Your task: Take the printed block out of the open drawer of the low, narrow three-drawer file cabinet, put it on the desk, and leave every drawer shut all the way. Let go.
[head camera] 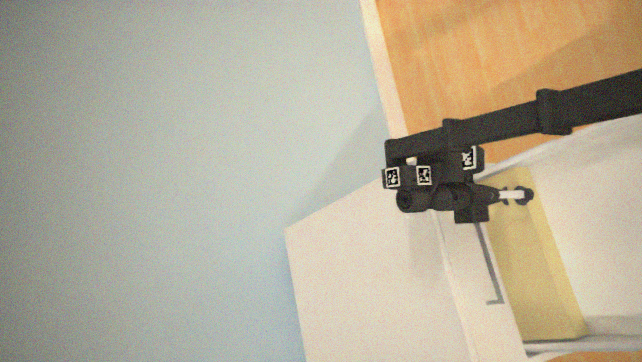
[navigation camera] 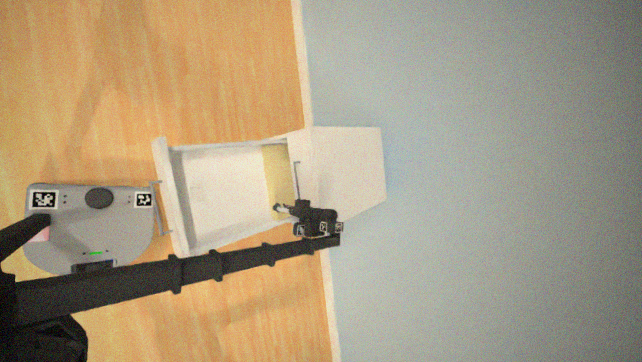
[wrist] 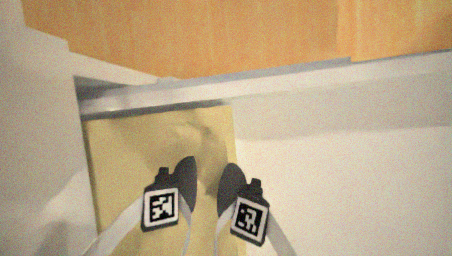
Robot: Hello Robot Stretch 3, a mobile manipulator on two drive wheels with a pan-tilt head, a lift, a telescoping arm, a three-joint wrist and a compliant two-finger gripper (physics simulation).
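The low white file cabinet (head camera: 370,280) (navigation camera: 355,165) has one drawer (head camera: 605,210) (navigation camera: 169,195) (wrist: 300,77) pulled out. A long yellow block (head camera: 540,280) (navigation camera: 278,175) (wrist: 120,165) spans the drawer's back end. A faint small pale patch (navigation camera: 197,187) lies nearer the drawer front; I cannot tell whether it is the printed block. My gripper (head camera: 515,195) (navigation camera: 280,206) (wrist: 210,178) is partly open over the yellow block, near one side wall. Its fingertips stand a small gap apart, with yellow surface showing between them. Any contact is unclear. The desk does not show.
A drawer handle (head camera: 492,270) (navigation camera: 297,182) is on the cabinet face beside my wrist. My arm (head camera: 510,117) (navigation camera: 220,265) reaches along the drawer's side. My grey base (navigation camera: 95,225) is close to the open drawer's front handle (navigation camera: 159,212). A blue-grey wall (head camera: 175,150) (navigation camera: 500,175) is behind.
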